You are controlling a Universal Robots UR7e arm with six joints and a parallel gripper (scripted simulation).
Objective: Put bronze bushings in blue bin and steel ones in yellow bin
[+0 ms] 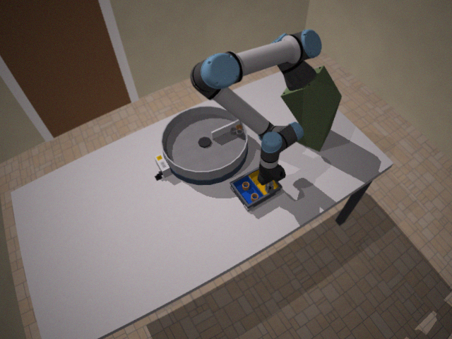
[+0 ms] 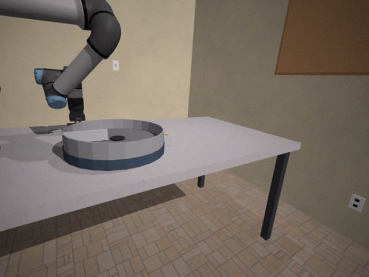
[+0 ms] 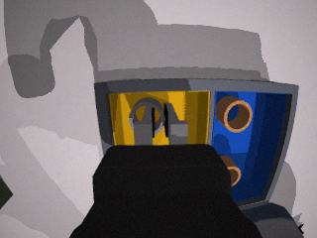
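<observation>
The blue bin is 4 cm ahead of my hand and 5 cm to the right of it. Also, from my hand: grey turntable (5 cm ahead, 39 cm to the right, 2 cm above).
</observation>
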